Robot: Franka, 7 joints.
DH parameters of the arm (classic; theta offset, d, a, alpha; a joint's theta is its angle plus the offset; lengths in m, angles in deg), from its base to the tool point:
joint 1: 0 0.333 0 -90
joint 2: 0 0 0 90
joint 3: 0 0.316 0.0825 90
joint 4: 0 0 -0.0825 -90
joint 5: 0 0.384 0 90
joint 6: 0 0 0.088 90
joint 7: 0 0.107 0 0
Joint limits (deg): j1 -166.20..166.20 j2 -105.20..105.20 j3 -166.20..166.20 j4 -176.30..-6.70 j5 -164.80..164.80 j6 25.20..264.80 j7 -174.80..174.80
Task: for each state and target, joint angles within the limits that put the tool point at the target. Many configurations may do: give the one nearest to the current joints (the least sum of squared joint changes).
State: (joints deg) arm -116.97 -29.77 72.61 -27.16 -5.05 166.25 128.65
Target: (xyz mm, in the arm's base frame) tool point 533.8 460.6 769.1
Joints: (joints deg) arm -135.04 -57.95 74.26 -16.92 -9.88 187.07 128.65
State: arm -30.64 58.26 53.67 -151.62 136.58 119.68 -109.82
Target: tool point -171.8 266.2 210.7
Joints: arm 5.97 76.64 67.01 -168.87 135.06 121.91 -109.82
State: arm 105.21 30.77 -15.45 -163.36 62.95 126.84 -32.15
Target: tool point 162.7 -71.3 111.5
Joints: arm 100.72 59.14 -44.83 -176.29 63.51 143.42 -32.15
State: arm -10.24 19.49 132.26 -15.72 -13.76 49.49 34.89
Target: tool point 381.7 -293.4 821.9
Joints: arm -55.24 51.54 133.83 -6.70 -13.18 38.66 34.89
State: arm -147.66 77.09 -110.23 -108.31 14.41 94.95 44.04
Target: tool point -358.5 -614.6 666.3
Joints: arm -89.27 91.16 -134.86 -58.42 12.99 114.96 44.04
